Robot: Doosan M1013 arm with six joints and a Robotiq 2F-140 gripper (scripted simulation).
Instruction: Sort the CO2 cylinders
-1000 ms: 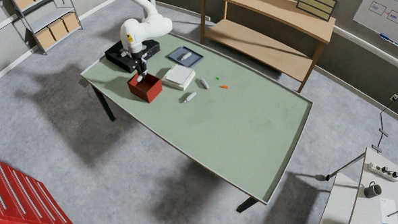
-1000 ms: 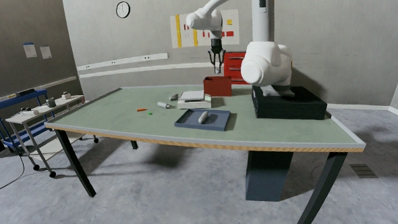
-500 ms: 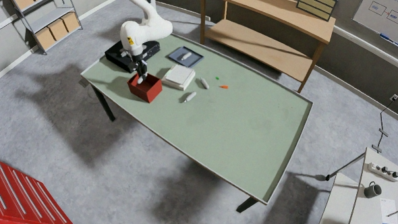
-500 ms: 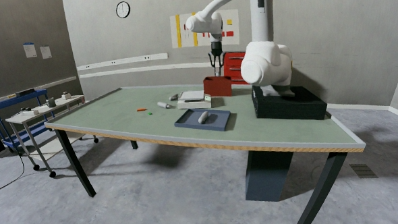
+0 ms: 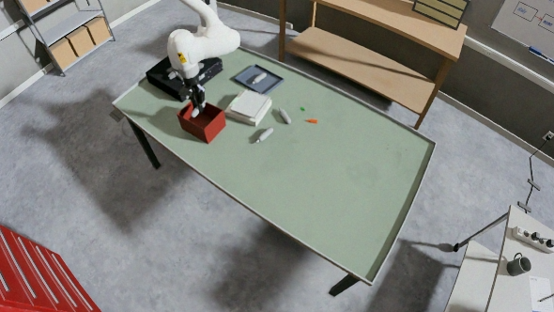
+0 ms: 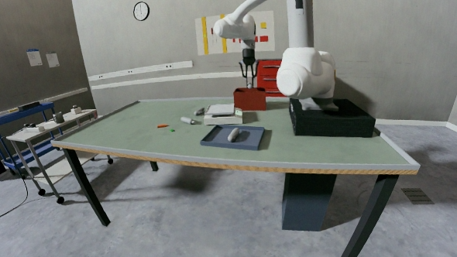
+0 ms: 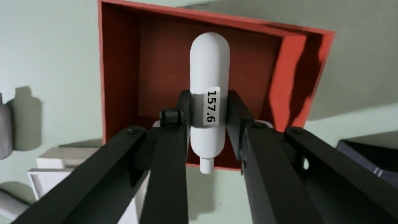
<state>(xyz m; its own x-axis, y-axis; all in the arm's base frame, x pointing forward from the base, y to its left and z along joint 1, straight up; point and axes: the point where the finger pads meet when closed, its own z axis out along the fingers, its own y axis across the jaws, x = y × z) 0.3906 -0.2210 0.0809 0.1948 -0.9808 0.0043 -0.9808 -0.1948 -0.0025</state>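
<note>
The white CO2 cylinder is 20 mm to the left of my hand and 10 mm below it. From my hand the other things lie so: red scrap bin 130 mm below; scale plate 240 mm to the left, 130 mm ahead, 110 mm below; white scale 240 mm to the left, 130 mm below, 120 mm ahead.
</note>
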